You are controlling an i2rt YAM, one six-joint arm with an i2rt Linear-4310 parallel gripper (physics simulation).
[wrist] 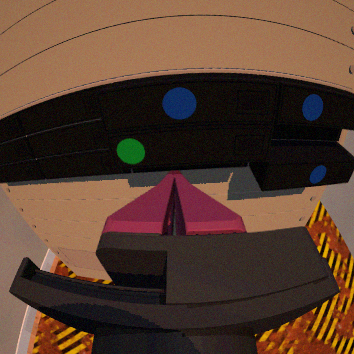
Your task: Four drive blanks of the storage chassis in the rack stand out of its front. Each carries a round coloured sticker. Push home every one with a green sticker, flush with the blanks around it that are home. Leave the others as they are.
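The green-sticker blank (190, 147) is in the lower row at the middle of the wrist view; its round green sticker (131, 151) is near its left end. It seems to stand out a little. A blue-sticker blank (135, 112) lies directly above it. At the right, another blue-sticker blank (295, 117) is in the upper row, and a blue-sticker blank (287, 175) below it juts out clearly, with a dark gap between the two. My gripper (173, 177) is shut and empty. Its tips appear at the lower edge of the green-sticker blank; whether they touch it cannot be told.
Plain dark blanks (62, 135) without stickers fill the left of the chassis. Tan rack panels (185, 45) (65, 215) lie above and below the chassis, with grey shadows under the blanks. A rust-coloured floor with yellow and black stripes (320, 280) shows at the lower right.
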